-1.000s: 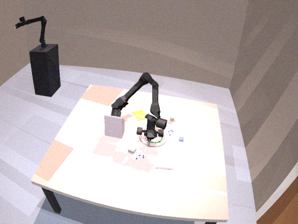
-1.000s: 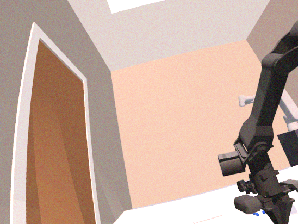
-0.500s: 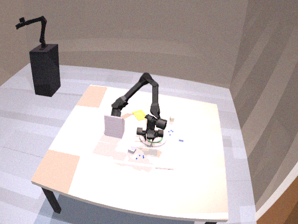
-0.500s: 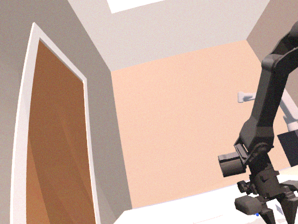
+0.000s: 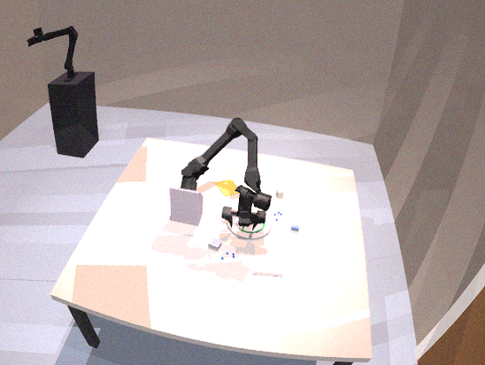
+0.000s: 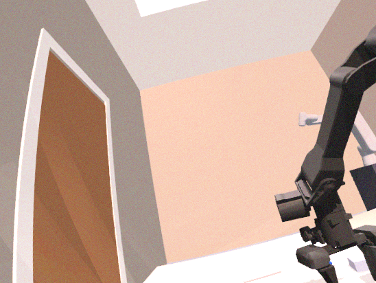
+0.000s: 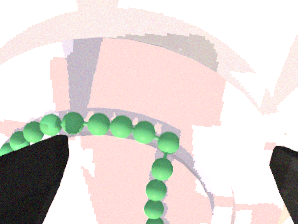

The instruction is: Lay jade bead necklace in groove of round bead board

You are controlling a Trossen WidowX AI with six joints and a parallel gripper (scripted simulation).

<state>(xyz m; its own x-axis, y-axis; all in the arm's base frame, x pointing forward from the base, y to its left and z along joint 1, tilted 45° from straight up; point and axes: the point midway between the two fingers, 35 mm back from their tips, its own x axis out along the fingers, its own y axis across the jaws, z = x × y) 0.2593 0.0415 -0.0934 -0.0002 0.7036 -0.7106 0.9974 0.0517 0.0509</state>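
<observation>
Right now the round white bead board is 6 cm to the left of my gripper tip, 3 cm ahead of it and 1 cm below it. Round my gripper tip: yellow sheet 31 cm to the left, 12 cm behind, 2 cm below; thin rod 23 cm to the right, 14 cm ahead, 2 cm below; blue block 24 cm ahead, 8 cm to the left, 1 cm below.
</observation>
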